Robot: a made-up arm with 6 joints.
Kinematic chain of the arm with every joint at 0, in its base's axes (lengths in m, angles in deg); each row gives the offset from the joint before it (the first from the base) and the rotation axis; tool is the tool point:
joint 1: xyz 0 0 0.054 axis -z
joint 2: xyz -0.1 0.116 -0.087 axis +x
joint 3: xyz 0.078 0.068 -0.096 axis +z
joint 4: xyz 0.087 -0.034 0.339 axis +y
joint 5: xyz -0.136 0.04 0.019 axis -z
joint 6: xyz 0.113 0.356 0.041 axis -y
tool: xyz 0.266 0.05 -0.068
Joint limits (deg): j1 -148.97..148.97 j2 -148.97..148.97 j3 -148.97..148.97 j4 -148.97..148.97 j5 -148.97..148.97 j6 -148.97..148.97
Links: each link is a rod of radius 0.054 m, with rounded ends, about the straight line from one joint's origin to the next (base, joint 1, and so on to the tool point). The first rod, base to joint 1, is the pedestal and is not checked.
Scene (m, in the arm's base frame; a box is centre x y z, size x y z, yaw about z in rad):
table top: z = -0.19
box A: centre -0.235 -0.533 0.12 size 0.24 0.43 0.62 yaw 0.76
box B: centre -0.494 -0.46 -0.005 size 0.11 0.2 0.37 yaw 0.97
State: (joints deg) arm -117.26 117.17 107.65 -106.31 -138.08 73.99
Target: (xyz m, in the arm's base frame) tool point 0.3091 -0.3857 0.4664
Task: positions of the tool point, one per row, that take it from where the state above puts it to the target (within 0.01 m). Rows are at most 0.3 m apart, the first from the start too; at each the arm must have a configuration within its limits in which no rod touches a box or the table.
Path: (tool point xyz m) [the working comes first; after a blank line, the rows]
Joints at the target: -143.52 118.67 128.83 -148.97 -119.11 38.45
Straight joint move there: touches box A.

1: -0.2915 -0.1522 0.4215
2: -0.1253 -0.2481 0.5073
3: 0.0823 -0.3350 0.5257
4: 0.3091 -0.3857 0.4664

